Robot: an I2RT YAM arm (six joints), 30 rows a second.
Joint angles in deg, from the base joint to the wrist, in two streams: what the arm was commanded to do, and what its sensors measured. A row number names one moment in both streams.
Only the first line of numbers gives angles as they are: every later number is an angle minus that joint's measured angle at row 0.
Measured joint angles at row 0:
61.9 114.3 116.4 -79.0 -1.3 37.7
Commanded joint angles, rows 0 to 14:
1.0 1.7 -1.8 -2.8 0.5 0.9
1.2 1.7 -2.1 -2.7 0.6 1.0
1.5 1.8 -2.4 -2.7 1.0 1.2
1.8 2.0 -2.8 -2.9 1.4 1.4
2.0 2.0 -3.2 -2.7 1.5 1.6
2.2 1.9 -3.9 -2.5 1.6 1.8
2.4 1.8 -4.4 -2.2 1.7 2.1
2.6 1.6 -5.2 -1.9 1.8 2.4
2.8 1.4 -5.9 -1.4 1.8 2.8
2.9 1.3 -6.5 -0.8 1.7 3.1
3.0 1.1 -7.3 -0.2 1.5 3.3
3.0 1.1 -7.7 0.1 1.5 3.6
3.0 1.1 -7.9 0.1 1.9 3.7
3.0 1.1 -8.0 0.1 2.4 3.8
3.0 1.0 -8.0 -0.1 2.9 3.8
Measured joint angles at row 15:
2.7 -1.4 -4.9 4.5 5.3 2.4
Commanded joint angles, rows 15 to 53:
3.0 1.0 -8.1 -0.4 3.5 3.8
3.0 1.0 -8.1 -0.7 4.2 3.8
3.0 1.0 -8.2 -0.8 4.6 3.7
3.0 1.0 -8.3 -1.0 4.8 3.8
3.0 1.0 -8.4 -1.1 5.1 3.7
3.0 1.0 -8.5 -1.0 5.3 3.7
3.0 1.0 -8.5 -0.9 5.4 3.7
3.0 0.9 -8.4 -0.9 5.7 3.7
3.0 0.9 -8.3 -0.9 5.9 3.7
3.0 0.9 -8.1 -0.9 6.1 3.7
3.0 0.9 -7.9 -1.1 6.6 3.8
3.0 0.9 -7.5 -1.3 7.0 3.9
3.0 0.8 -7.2 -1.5 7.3 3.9
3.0 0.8 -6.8 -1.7 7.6 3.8
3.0 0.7 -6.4 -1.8 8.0 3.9
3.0 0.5 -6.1 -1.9 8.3 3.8
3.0 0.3 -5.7 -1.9 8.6 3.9
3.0 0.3 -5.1 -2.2 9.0 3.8
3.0 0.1 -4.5 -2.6 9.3 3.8
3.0 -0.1 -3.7 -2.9 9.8 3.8
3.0 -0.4 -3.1 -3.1 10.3 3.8
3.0 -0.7 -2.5 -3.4 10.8 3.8
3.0 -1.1 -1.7 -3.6 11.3 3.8
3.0 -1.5 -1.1 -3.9 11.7 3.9
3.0 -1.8 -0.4 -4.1 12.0 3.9
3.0 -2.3 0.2 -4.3 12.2 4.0
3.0 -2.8 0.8 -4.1 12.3 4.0
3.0 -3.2 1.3 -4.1 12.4 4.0
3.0 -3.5 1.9 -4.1 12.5 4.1
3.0 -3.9 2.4 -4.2 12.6 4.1
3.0 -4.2 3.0 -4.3 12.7 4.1
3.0 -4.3 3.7 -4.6 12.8 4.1
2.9 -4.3 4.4 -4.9 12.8 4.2
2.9 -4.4 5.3 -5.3 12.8 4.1
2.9 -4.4 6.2 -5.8 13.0 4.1
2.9 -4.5 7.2 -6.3 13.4 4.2
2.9 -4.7 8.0 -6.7 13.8 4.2
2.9 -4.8 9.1 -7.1 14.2 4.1
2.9 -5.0 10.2 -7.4 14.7 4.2
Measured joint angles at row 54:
2.8 -2.1 7.3 -4.5 12.2 3.8
